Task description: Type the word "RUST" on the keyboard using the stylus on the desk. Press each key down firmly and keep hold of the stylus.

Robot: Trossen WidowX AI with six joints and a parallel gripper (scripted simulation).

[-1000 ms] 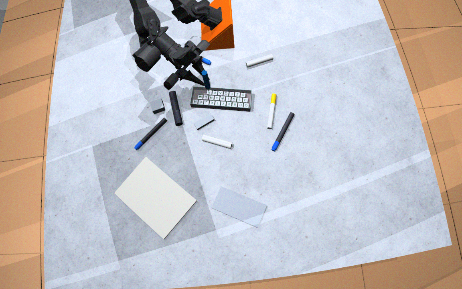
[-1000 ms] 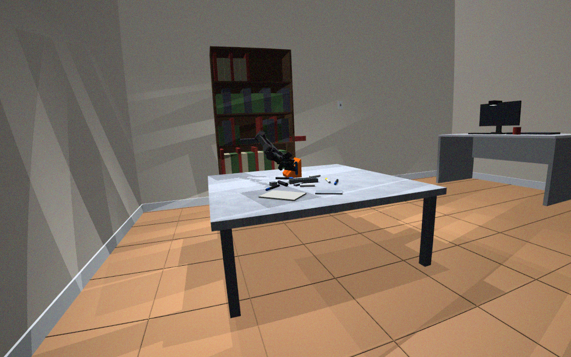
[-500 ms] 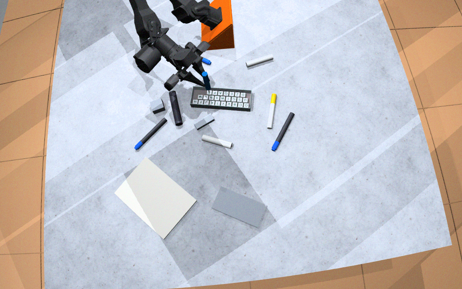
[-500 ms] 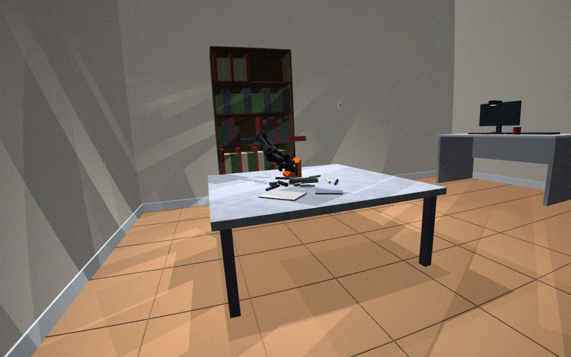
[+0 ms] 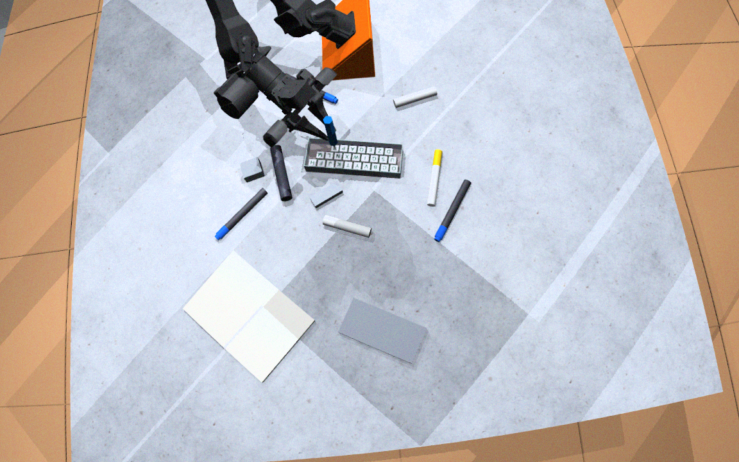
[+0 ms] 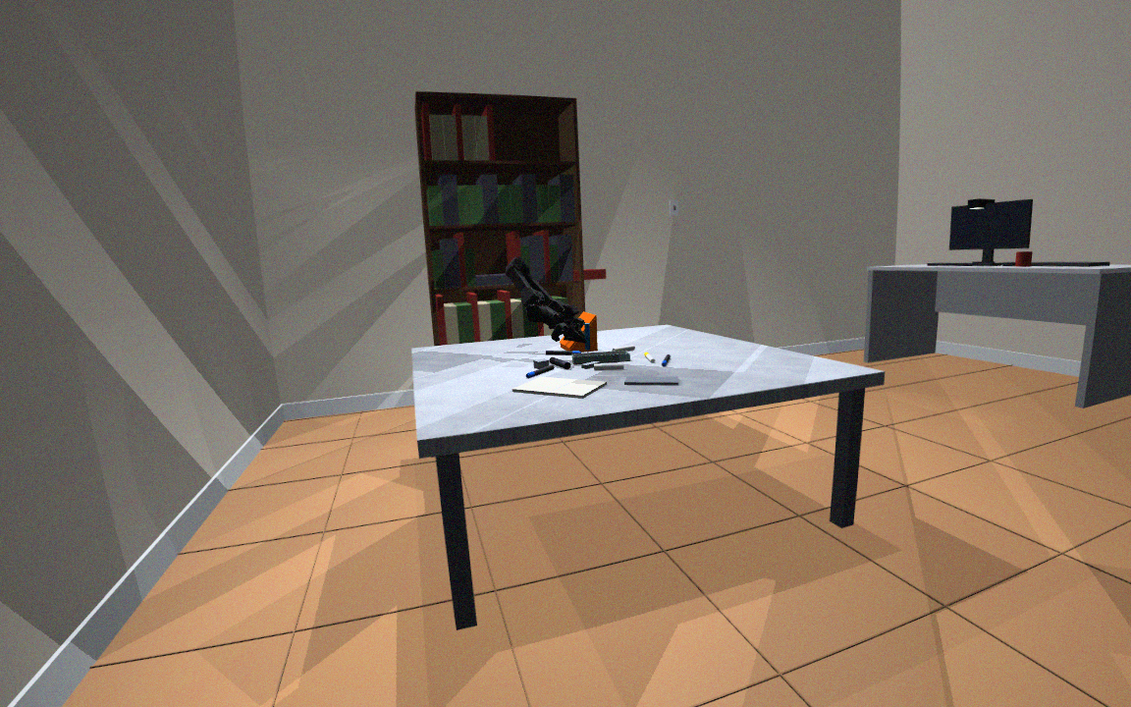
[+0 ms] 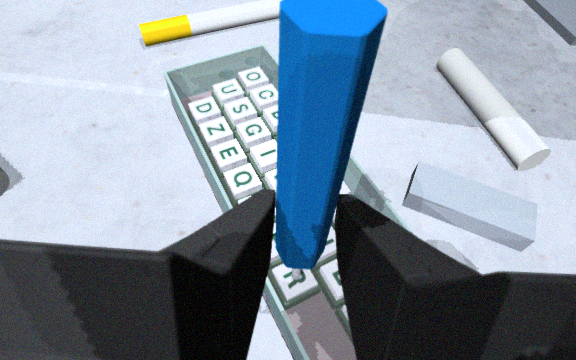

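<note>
The T key lies 6 cm below my gripper tip, 4 cm ahead of it and 2 cm to the left of it. From my gripper tip the other things lie so: yellow-capped marker 20 cm to the left, 7 cm ahead, 6 cm below; then blue stylus 2 cm below; then dark cylinder 12 cm to the right, 6 cm below, 4 cm ahead.
</note>
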